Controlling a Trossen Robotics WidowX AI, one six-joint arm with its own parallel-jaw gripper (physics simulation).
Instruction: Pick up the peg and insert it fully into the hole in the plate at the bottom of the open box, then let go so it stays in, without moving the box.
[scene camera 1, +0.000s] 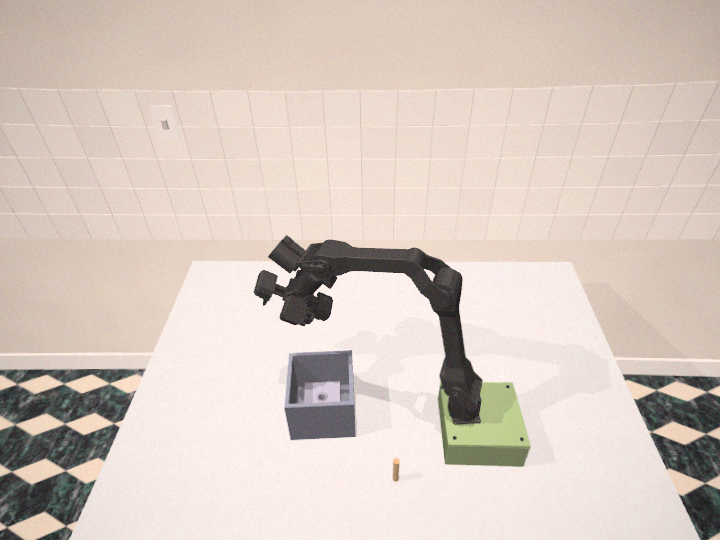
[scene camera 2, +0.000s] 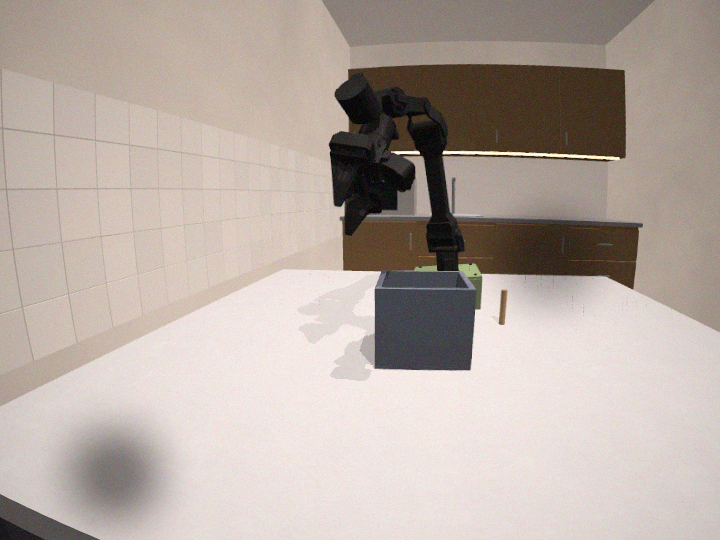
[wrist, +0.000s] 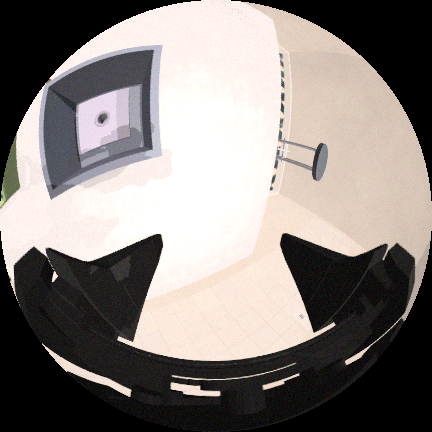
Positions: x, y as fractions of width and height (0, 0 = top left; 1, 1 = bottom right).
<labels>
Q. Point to my gripper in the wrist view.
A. At 0.52, 0.56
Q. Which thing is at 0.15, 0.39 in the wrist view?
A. A blue-grey box.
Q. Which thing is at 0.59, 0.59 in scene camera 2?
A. A blue-grey box.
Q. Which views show my gripper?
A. Scene camera 1, scene camera 2 and the wrist view: all of them.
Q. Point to a blue-grey box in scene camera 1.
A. At 0.45, 0.78
</labels>
